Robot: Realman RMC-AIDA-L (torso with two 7-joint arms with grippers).
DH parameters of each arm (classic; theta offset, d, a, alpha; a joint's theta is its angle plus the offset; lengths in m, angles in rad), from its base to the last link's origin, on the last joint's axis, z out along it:
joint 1: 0 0.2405 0 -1.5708
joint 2: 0 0 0 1.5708
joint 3: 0 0.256 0 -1.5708
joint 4: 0 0 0 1.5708
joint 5: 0 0.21 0 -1.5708
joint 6: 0 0 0 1.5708
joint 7: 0 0.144 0 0
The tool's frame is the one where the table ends.
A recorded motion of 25 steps. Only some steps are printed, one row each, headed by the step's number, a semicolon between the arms.
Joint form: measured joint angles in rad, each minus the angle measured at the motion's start. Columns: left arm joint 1, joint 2, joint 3, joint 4, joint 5, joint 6, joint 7; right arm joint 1, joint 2, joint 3, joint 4, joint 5, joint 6, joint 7.
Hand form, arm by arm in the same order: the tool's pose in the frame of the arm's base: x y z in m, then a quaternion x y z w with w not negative. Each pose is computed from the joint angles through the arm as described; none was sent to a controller.
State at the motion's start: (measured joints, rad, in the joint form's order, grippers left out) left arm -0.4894 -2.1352 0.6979 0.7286 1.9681 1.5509 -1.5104; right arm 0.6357 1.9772 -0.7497 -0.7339 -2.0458 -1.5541 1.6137
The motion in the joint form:
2: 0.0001 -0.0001 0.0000 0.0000 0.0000 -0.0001 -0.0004; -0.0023 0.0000 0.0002 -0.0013 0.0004 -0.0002 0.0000
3: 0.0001 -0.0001 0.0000 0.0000 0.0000 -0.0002 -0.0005; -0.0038 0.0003 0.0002 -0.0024 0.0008 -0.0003 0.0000
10: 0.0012 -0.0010 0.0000 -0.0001 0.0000 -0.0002 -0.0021; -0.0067 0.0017 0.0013 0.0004 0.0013 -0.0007 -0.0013
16: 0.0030 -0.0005 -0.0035 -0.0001 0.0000 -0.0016 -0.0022; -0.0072 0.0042 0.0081 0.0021 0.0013 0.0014 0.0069
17: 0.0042 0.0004 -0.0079 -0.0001 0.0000 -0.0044 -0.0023; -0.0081 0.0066 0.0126 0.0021 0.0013 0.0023 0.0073
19: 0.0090 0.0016 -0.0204 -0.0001 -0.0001 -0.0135 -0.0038; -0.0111 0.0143 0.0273 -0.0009 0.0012 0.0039 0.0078
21: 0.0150 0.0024 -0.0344 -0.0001 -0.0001 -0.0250 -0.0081; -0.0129 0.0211 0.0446 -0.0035 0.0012 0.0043 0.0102
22: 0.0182 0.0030 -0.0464 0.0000 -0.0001 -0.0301 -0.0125; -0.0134 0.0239 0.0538 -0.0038 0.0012 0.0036 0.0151
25: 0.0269 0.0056 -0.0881 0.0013 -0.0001 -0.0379 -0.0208; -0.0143 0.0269 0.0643 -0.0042 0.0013 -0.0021 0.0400
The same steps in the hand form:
2: -0.2549 0.3239 -0.0085 -0.91586 -0.27105 -0.26883 0.12435; 0.2396 0.3714 0.0424 -0.94867 0.22694 0.18110 0.12538
3: -0.2549 0.3239 -0.0085 -0.91584 -0.27111 -0.26882 0.12438; 0.2400 0.3711 0.0425 -0.94854 0.22723 0.18120 0.12572
10: -0.2551 0.3235 -0.0089 -0.91538 -0.27249 -0.26917 0.12399; 0.2411 0.3700 0.0416 -0.94794 0.22931 0.18226 0.12495
16: -0.2562 0.3234 -0.0082 -0.91449 -0.27408 -0.26954 0.12627; 0.2414 0.3701 0.0413 -0.94560 0.23558 0.18564 0.12602
17: -0.2573 0.3238 -0.0072 -0.91346 -0.27570 -0.26980 0.12955; 0.2416 0.3699 0.0410 -0.94464 0.23722 0.18770 0.12706
19: -0.2609 0.3243 -0.0049 -0.90991 -0.28179 -0.27080 0.13897; 0.2419 0.3695 0.0405 -0.94187 0.24100 0.19410 0.13085
21: -0.2652 0.3247 -0.0025 -0.90520 -0.29032 -0.27192 0.14960; 0.2420 0.3694 0.0407 -0.93862 0.24548 0.20138 0.13484
22: -0.2677 0.3249 -0.0005 -0.90154 -0.29636 -0.27386 0.15621; 0.2421 0.3693 0.0409 -0.93647 0.24959 0.20545 0.13608
25: -0.2752 0.3253 0.0069 -0.89052 -0.31113 -0.28155 0.17578; 0.2421 0.3686 0.0411 -0.93181 0.26288 0.21182 0.13324

